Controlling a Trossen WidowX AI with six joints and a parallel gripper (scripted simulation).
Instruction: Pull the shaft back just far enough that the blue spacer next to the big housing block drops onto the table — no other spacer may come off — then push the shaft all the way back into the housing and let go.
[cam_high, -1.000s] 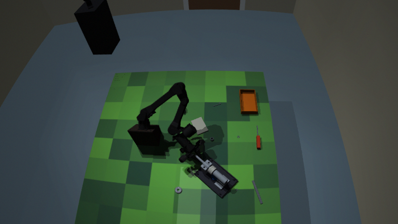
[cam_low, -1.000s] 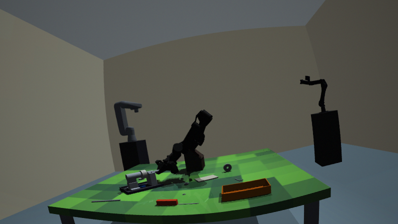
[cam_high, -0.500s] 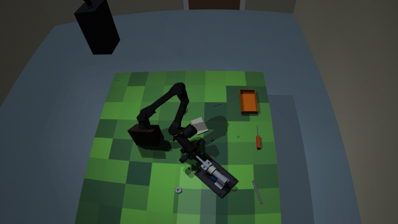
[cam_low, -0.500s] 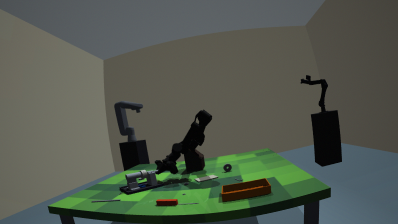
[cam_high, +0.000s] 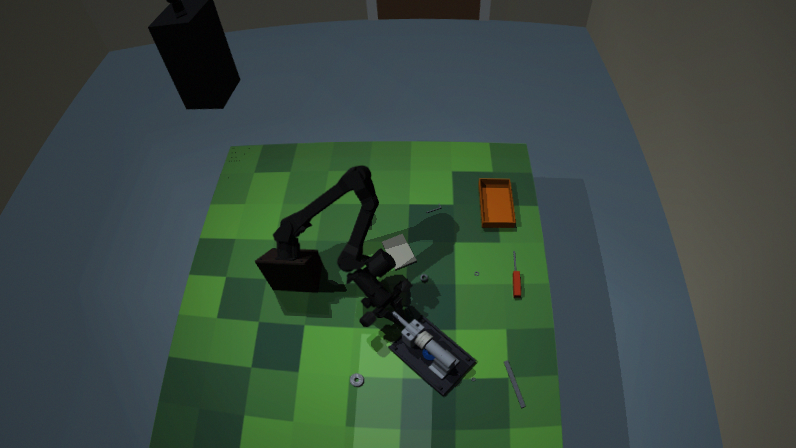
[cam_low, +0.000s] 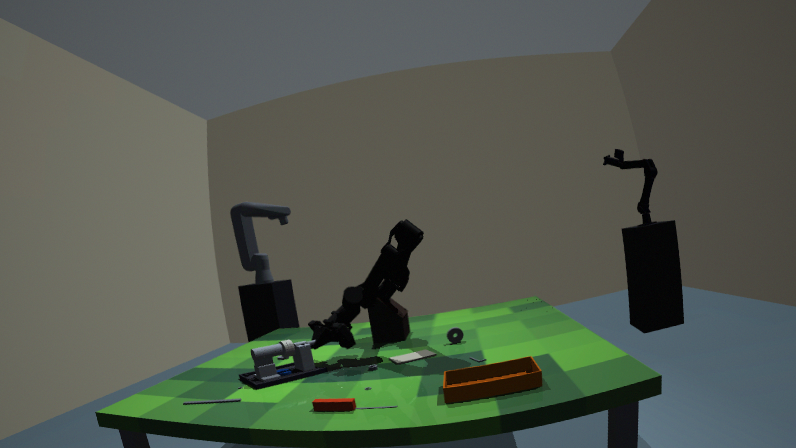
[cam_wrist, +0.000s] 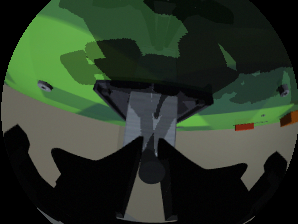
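My gripper tip is now 3 cm short of the shaft, 2 cm to the left of it and 2 cm below it. Round my gripper tip: white plate 6 cm behind, 29 cm to the left, 6 cm below; blue spacer 9 cm ahead, 7 cm to the right, 5 cm below; red-handled screwdriver 35 cm ahead, 24 cm to the left, 6 cm below.
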